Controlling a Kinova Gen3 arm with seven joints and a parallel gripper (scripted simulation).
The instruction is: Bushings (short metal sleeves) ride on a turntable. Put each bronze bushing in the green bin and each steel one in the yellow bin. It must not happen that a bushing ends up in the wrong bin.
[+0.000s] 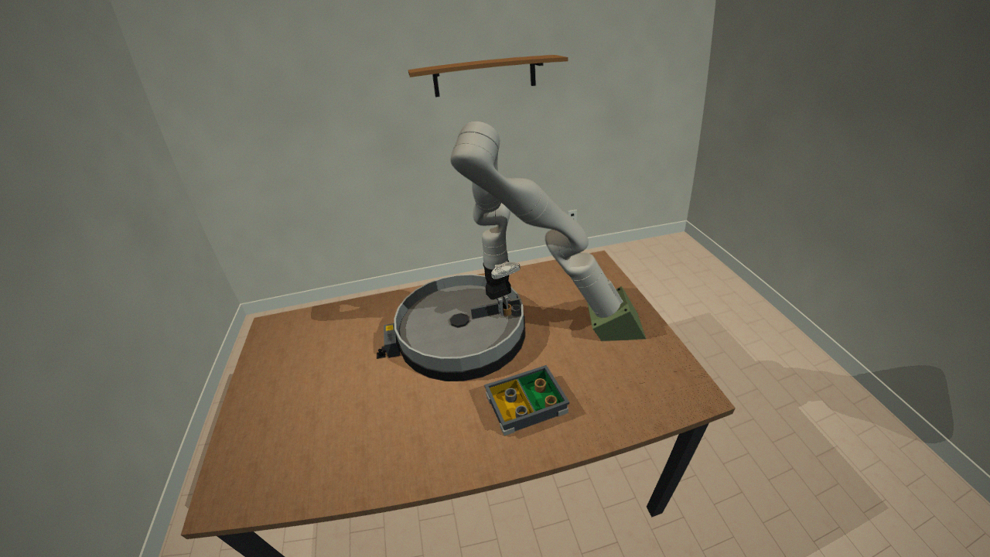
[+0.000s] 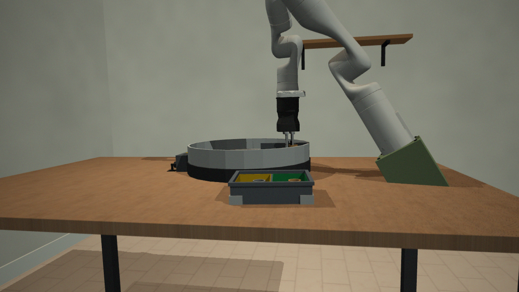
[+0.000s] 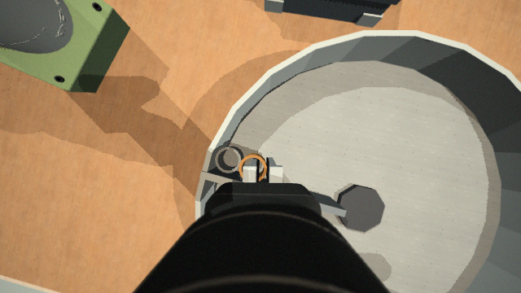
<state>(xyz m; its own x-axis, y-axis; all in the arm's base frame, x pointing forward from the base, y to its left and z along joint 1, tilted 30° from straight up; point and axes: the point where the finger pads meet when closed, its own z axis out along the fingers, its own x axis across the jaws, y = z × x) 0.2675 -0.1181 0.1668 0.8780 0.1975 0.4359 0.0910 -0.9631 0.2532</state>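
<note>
Right now my hand is 70 mm short of the bin, 320 mm to the right of it and 60 mm above it. Round my hand: grey turntable (140 mm ahead, 50 mm to the right, 30 mm below).
</note>
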